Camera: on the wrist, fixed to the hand. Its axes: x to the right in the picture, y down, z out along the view.
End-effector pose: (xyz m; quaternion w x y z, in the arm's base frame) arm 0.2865 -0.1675 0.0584 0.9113 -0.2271 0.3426 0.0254
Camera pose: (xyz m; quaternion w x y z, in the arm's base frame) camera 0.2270 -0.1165 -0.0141 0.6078 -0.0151 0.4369 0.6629
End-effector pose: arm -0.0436 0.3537 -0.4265 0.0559 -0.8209 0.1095 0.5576
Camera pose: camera -0.0098 0.2571 -0.3961 0.4200 0.5468 -0.5908 -0.4192
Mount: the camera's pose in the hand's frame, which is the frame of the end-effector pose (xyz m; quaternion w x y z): -0.0049 0.0864 -0.0625 0.7238 -0.0918 0.0398 0.6827
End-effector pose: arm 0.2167 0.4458 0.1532 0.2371 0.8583 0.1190 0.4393
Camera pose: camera 0.1628 0.3884 0.2253 0.0542 -0.6632 0.5307 -0.5249
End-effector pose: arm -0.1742 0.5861 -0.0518 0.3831 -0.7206 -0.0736 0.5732
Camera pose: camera -0.1495 0.4941 -0.0999 0.1773 0.6298 -0.4013 -0.6410
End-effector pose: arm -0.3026 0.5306 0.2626 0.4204 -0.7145 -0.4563 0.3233
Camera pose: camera -0.2187 0.4871 0.2129 0.0361 -0.8802 0.1446 0.4507
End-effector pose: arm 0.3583 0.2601 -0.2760 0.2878 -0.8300 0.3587 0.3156
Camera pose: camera 0.3083 0.1683 -0.2544 0.0976 0.3949 -0.8088 -0.4248
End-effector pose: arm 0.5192 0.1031 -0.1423 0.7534 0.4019 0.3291 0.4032
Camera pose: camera 0.4361 0.1505 -0.0950 0.2938 0.4304 -0.0432 0.8524
